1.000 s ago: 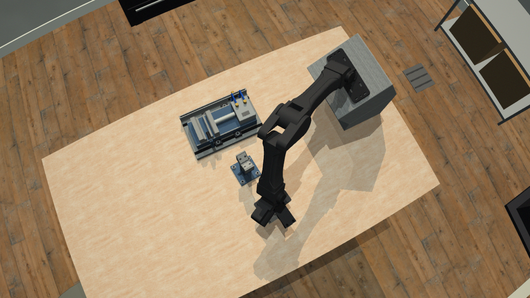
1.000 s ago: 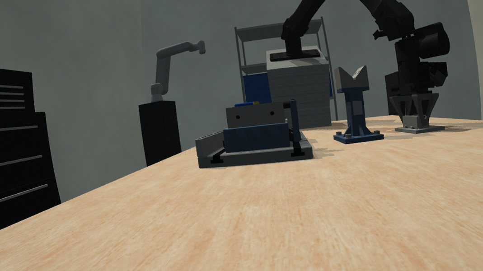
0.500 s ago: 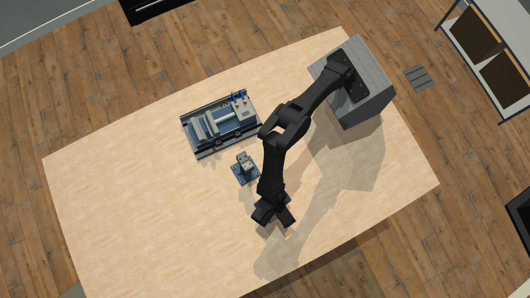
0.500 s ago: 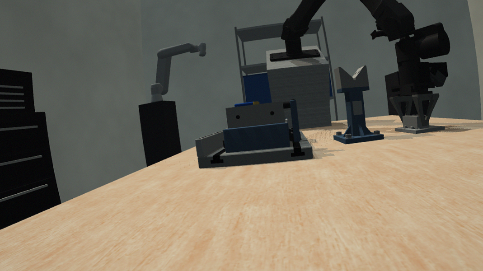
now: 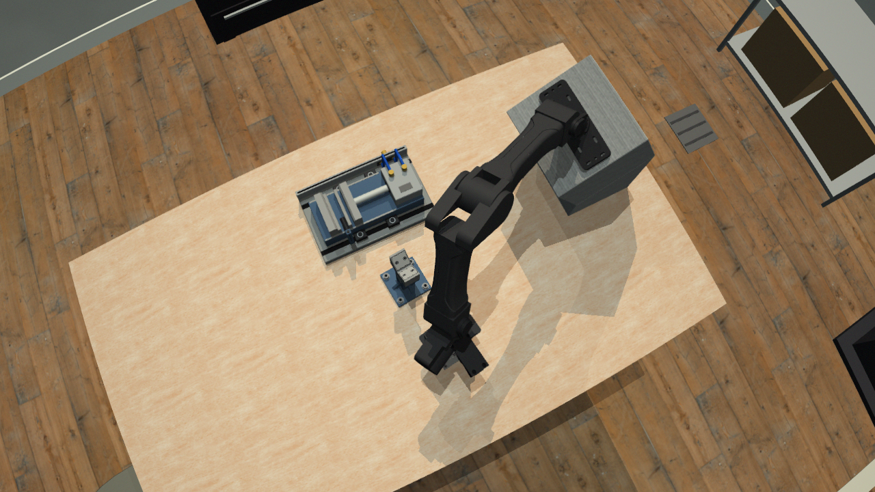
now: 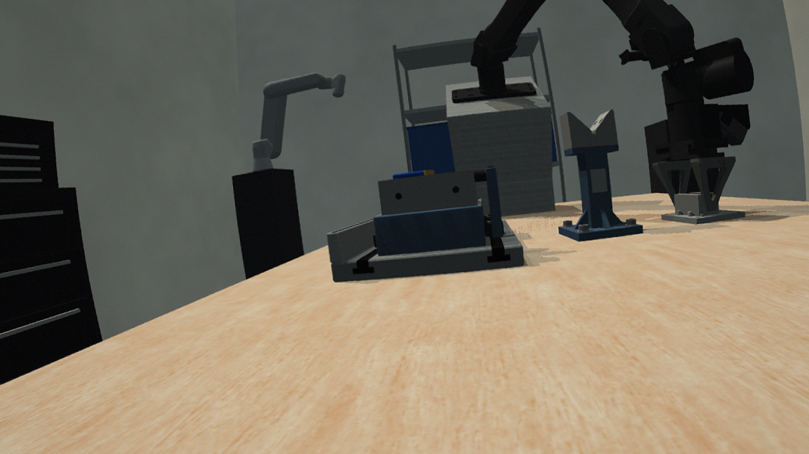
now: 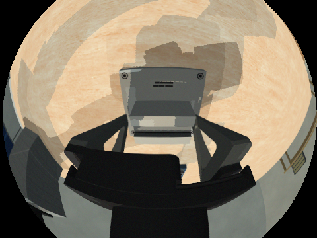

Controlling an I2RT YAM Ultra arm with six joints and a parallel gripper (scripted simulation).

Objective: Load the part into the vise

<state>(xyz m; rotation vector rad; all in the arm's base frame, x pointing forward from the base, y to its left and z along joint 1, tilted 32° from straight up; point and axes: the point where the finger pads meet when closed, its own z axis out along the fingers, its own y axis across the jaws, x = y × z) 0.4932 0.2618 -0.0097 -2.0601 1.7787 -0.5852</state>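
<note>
Now: the part 1 cm above my hand. Round my hand: work stop rod (11 cm ahead, 33 cm to the right, 7 cm above); then infeed plate (1 cm to the left, 2 cm below); then vise (4 cm ahead, 38 cm to the right, 2 cm above).
</note>
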